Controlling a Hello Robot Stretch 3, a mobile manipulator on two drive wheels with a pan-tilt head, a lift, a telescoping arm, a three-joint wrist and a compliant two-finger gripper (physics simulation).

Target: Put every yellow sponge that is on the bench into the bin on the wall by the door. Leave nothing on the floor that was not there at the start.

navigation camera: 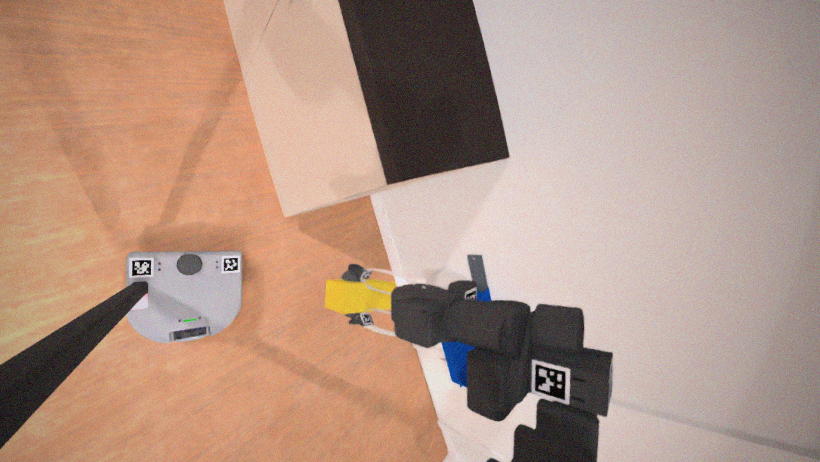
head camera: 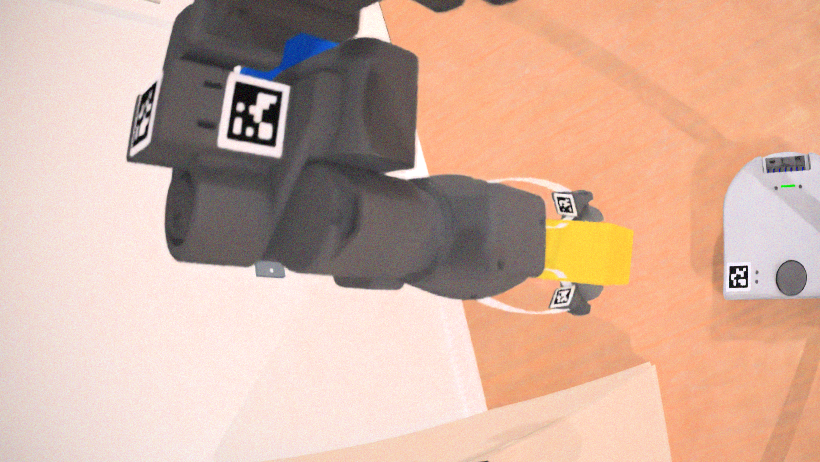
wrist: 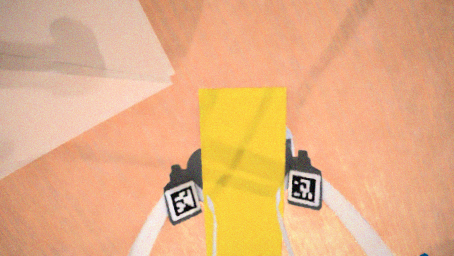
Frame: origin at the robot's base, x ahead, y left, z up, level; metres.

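Seen in the pictures: robot's base at its link origin: [navigation camera: 189,263] [head camera: 788,276].
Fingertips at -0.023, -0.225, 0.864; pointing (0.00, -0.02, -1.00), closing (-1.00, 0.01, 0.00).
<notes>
Pixels of each thing's top centre, then the offset from my fingertips to it, as dx, dy, dz. "pt": a spot on its surface instead.
- yellow sponge at its top centre: [wrist: 243,180] [head camera: 552,249] [navigation camera: 372,297] -0.001, -0.009, +0.059
- blue bin at a spot on its surface: [head camera: 306,51] pt -0.545, -0.864, -0.294
- grey metal strip at a spot on its surface: [head camera: 269,269] pt +0.014, -0.818, -0.215
My gripper [head camera: 585,252] [navigation camera: 355,296] [wrist: 238,161] is shut on a yellow sponge [head camera: 608,255] [navigation camera: 338,295] [wrist: 243,120], with a fingertip against each long side. The sponge sticks out past the fingertips, above floor level, pointing toward the robot's base. The blue bin [head camera: 306,51] [navigation camera: 457,364] is on the white wall, largely hidden behind my wrist in the head and navigation views. Its inside does not show. The sponge is on the base side of the bin in both of these views. I cannot make out the bench's top or any sponge on it.
My grey base [head camera: 760,229] [navigation camera: 220,298] stands on the wood floor. A beige furniture piece [head camera: 608,407] [navigation camera: 304,132] [wrist: 75,117] with a dark side stands against the wall, near the gripper. A grey metal strip [head camera: 269,269] [navigation camera: 476,272] is on the wall beside the bin.
</notes>
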